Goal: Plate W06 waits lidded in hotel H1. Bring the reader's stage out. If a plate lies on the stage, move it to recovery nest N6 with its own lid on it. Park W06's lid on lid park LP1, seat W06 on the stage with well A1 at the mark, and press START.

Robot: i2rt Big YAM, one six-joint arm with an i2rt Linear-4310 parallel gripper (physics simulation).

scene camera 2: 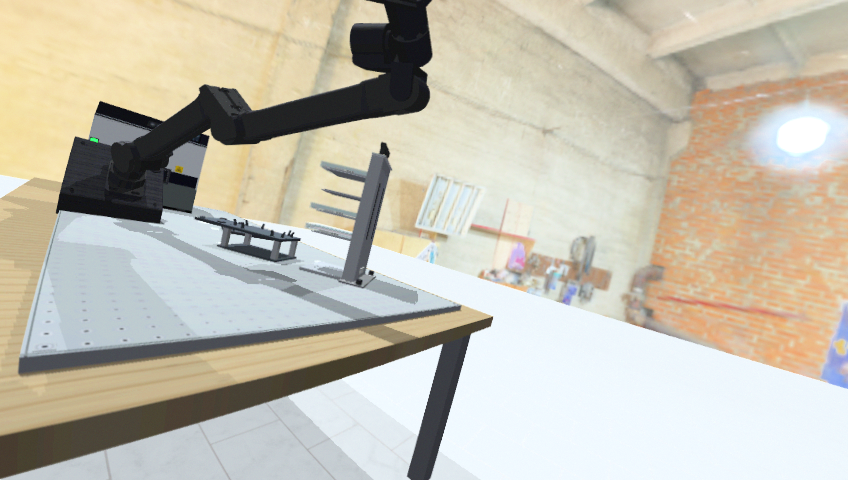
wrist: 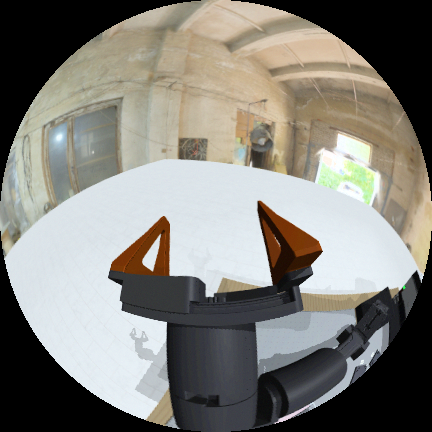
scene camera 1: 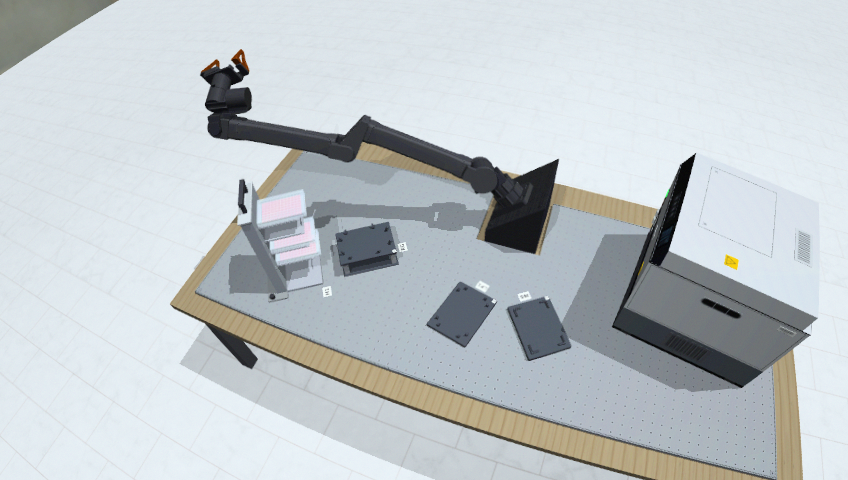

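Note:
My gripper is open and empty, high beyond the table's back left edge, clear of the hotel; it is cut off in scene camera 2. The grey hotel stands at the table's left end. Pink-topped plates sit on its shelves, including an upper plate and a lower plate; which is W06, and the lids, cannot be told. The reader stands at the right; its stage does not show. A dark pegged pad, apparently LP1, and a bracketed nest, apparently N6, hold no plate.
A raised dark stand with several pegs is beside the hotel. The black arm base is at the back edge. The arm stretches above the table's back left part. The reader casts a shadow toward the nest.

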